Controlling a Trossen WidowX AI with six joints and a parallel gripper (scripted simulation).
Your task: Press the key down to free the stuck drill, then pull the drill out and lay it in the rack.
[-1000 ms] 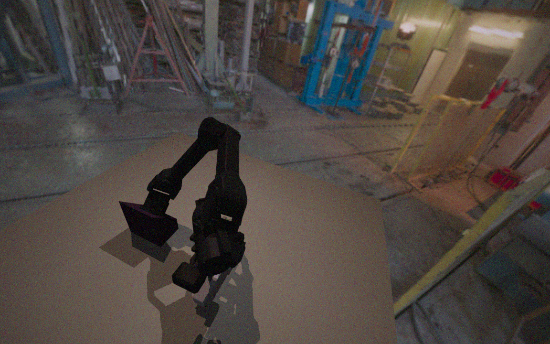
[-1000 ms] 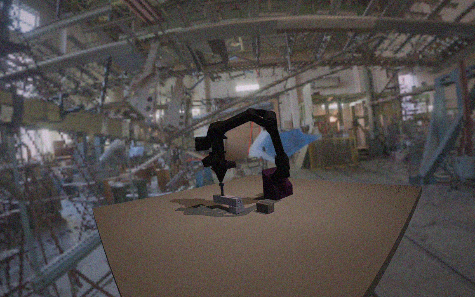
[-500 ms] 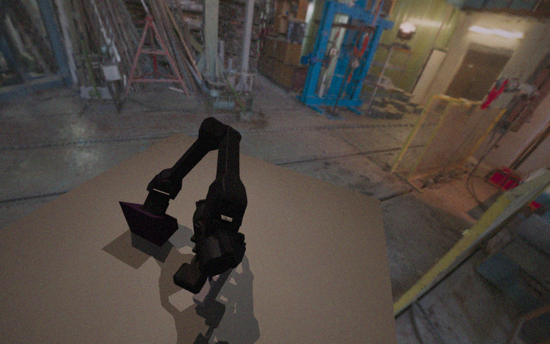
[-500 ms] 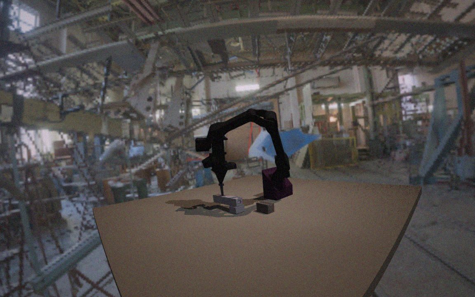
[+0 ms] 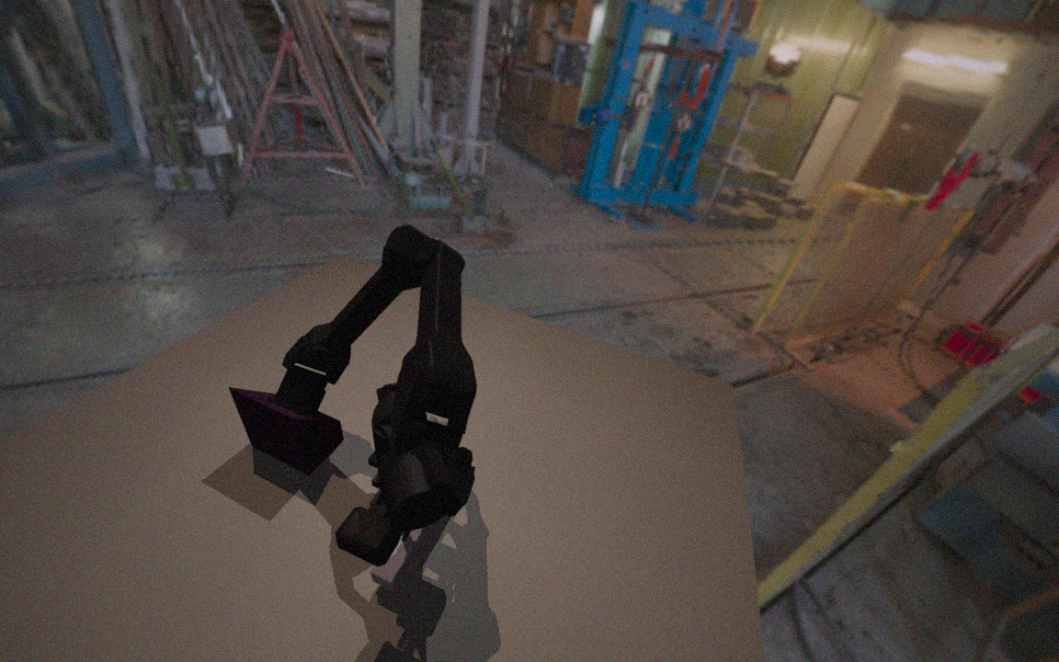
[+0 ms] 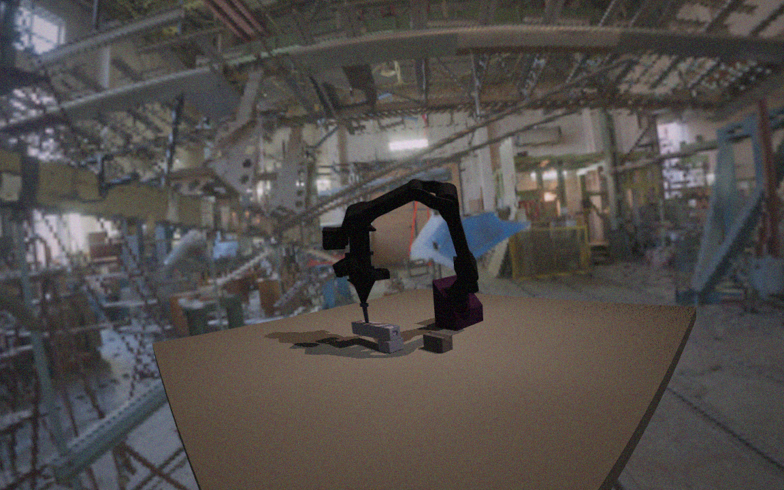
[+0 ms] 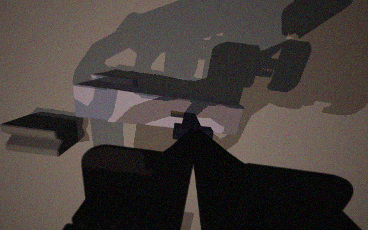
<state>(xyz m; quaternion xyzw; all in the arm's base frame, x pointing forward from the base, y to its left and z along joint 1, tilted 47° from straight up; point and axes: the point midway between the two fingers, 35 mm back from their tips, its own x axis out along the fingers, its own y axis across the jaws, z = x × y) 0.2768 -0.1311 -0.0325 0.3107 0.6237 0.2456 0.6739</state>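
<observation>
My gripper tip is 30 mm above the dark key. Round my gripper tip: light-grey holder block: 40 mm to the left, 80 mm below; then drill: 60 mm to the left, 70 mm below; then rack: 70 mm behind, 210 mm to the left, 100 mm below.
</observation>
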